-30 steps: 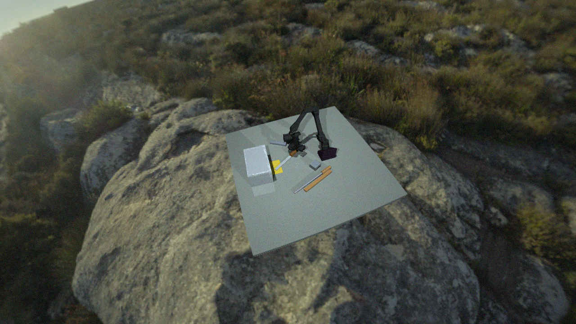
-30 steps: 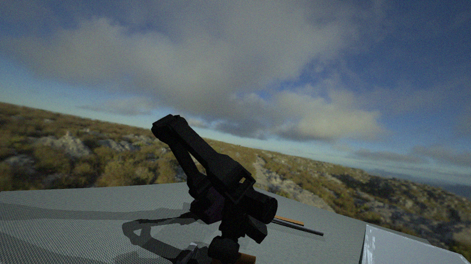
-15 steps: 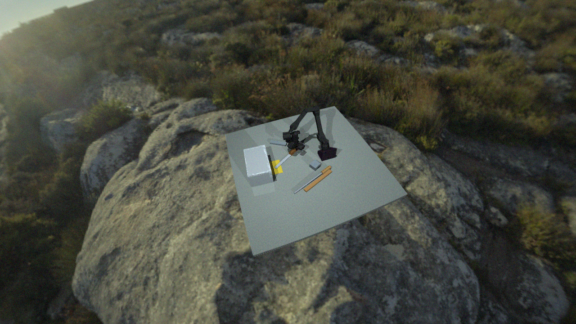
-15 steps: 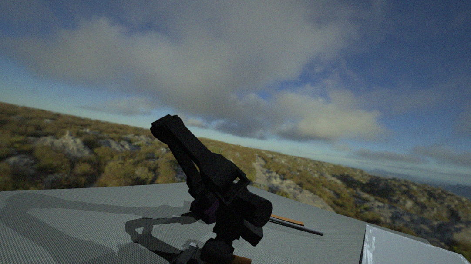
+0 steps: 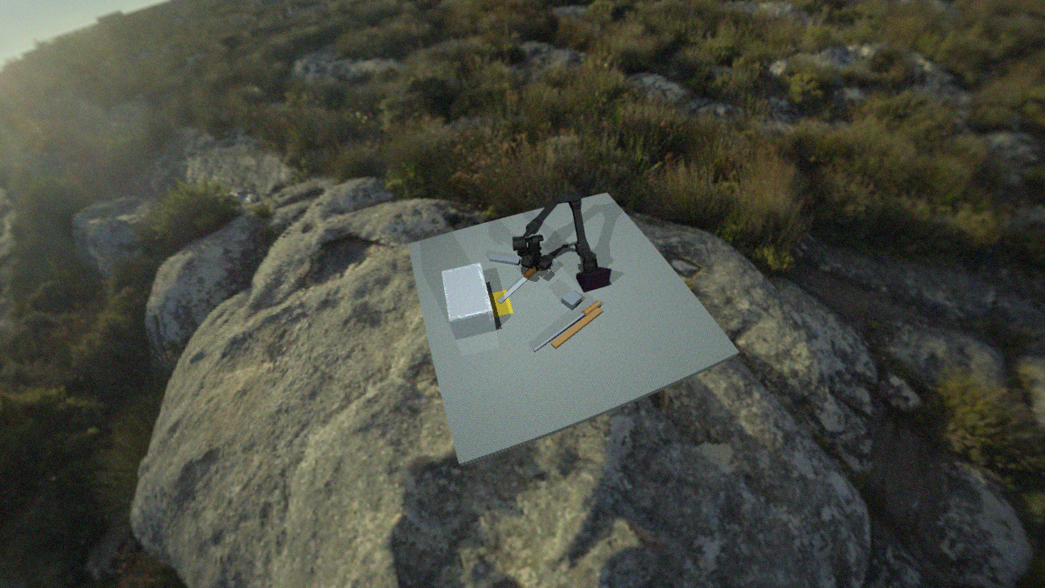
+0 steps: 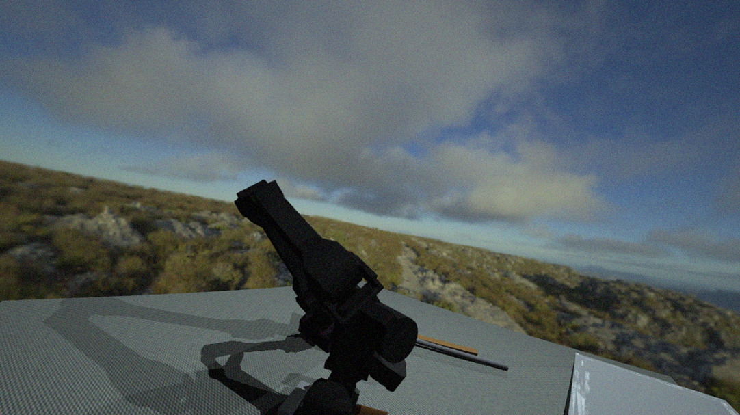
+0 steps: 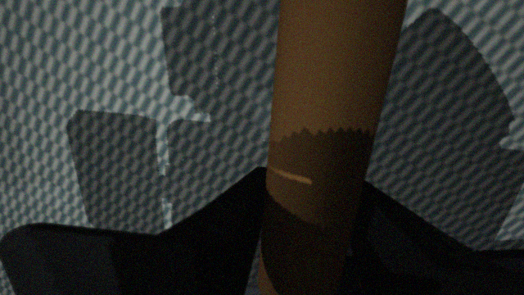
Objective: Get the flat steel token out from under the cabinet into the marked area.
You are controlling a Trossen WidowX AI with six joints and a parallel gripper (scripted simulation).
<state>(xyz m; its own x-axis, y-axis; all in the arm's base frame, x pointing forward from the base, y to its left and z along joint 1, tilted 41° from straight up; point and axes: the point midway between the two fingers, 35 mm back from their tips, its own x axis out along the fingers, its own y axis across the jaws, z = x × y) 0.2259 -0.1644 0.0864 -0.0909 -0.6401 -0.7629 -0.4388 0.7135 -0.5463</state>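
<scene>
Now: gripper tip 80 mm past the grey bar and 30 mm to the left of it. From my gripper tip the other things lie so: grey block 270 mm to the left, 70 mm behind, 10 mm above; small grey cube 110 mm to the right, 50 mm behind; wooden stick 410 mm to the left, 30 mm behind.
</scene>
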